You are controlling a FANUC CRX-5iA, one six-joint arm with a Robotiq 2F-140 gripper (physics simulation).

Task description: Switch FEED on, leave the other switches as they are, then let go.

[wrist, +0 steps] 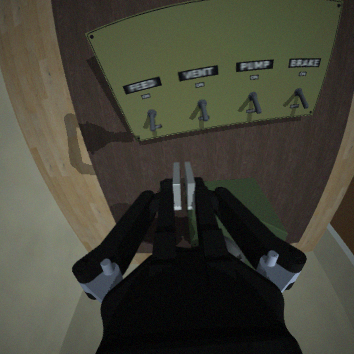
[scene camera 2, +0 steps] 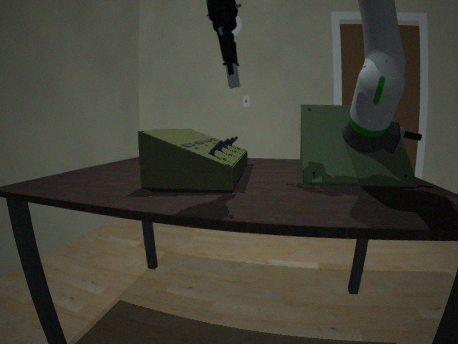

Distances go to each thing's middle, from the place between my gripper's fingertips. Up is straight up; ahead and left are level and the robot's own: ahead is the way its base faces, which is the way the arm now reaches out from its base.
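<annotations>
Looking at the green switch console [scene camera 2: 176, 159], I find my hand 210 mm above it, 80 mm to the left of it and 150 mm short of it.
</annotations>
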